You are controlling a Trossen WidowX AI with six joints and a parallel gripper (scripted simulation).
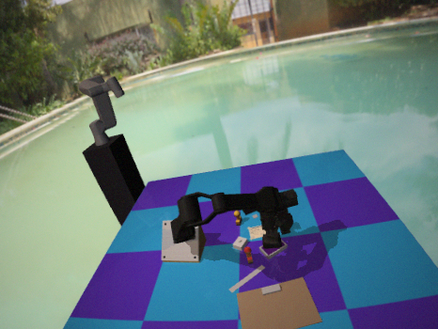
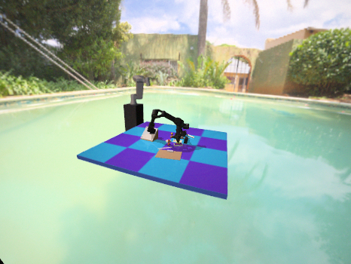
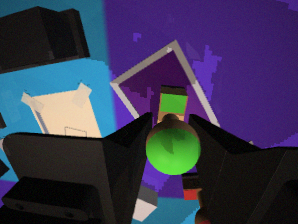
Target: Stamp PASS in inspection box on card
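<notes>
Right now the green-knobbed stamp is right at my gripper tip. Also, from my gripper tip: red-knobbed stamp: 9 cm behind, 4 cm to the right, 2 cm below; cream card: 4 cm behind, 11 cm to the left, 4 cm below; ink pad: 3 cm below.
</notes>
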